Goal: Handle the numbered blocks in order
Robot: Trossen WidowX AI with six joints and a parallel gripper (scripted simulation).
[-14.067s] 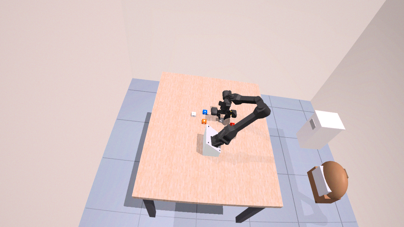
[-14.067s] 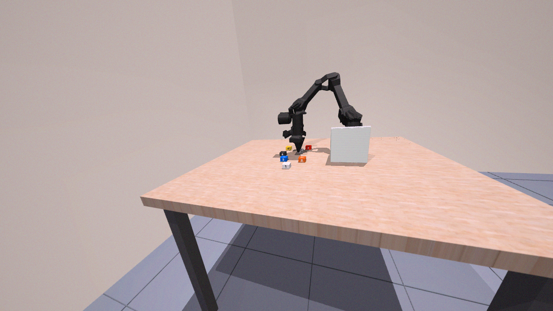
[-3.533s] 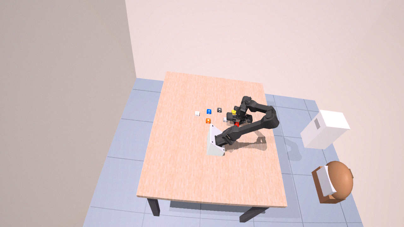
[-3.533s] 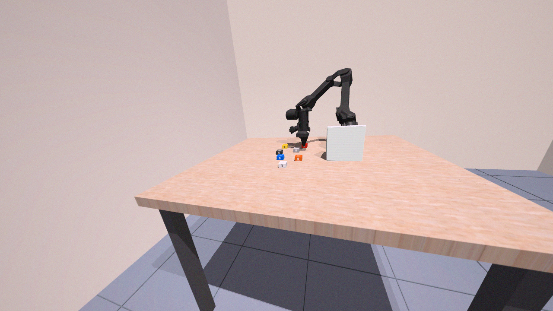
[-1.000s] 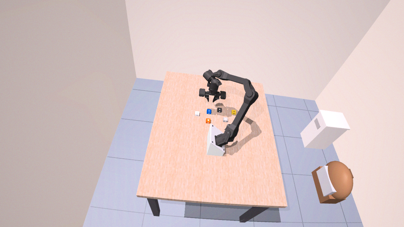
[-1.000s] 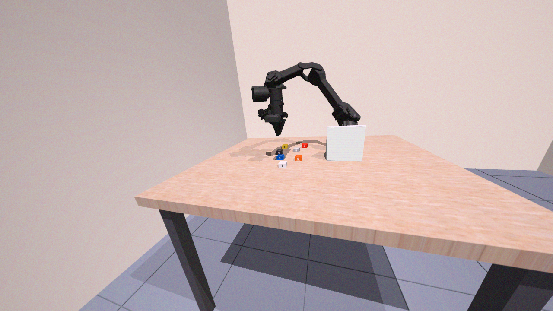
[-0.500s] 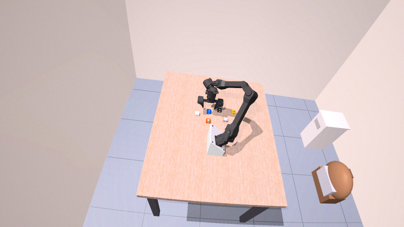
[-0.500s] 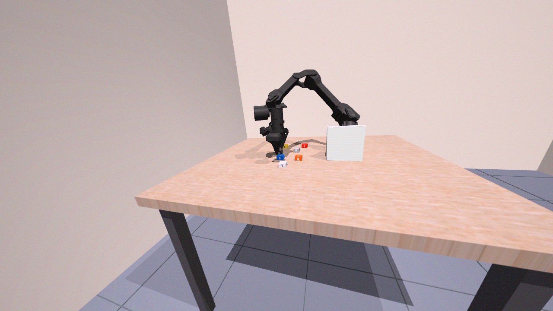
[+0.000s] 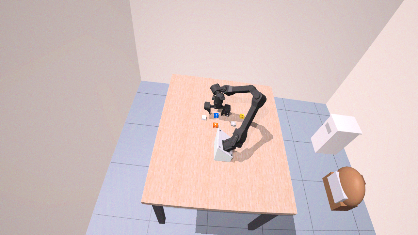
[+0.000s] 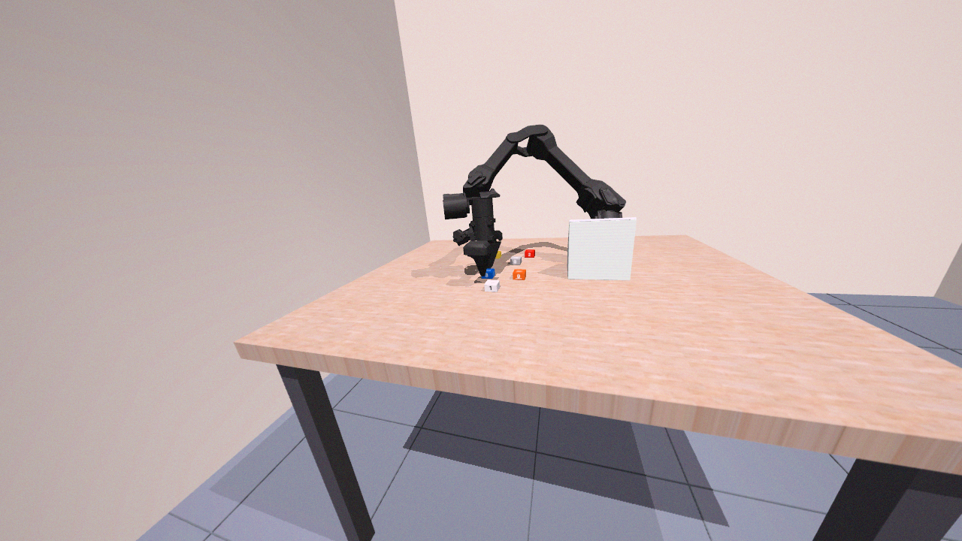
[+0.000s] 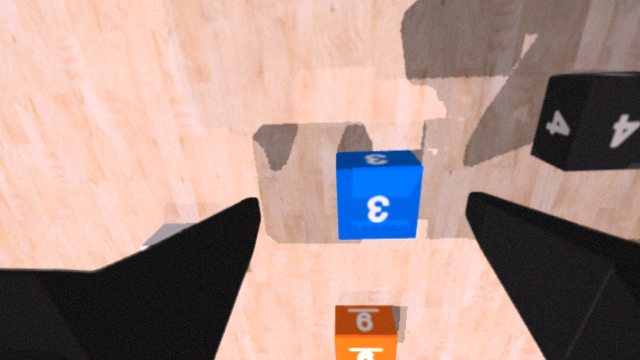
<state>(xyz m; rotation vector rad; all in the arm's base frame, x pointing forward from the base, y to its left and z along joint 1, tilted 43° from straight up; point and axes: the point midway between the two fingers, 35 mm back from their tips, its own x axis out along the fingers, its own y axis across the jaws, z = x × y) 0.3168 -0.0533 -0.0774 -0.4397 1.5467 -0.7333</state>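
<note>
Now: the blue block 3 10 mm to the right of my gripper tip and 10 mm below it. The rest, counted from my gripper tip: black block 4 (10 mm ahead, 90 mm to the right, 10 mm below); then orange block (90 mm behind, 10 mm to the left, 10 mm below); then white block 1 (20 mm behind, 90 mm to the left, 10 mm below).
</note>
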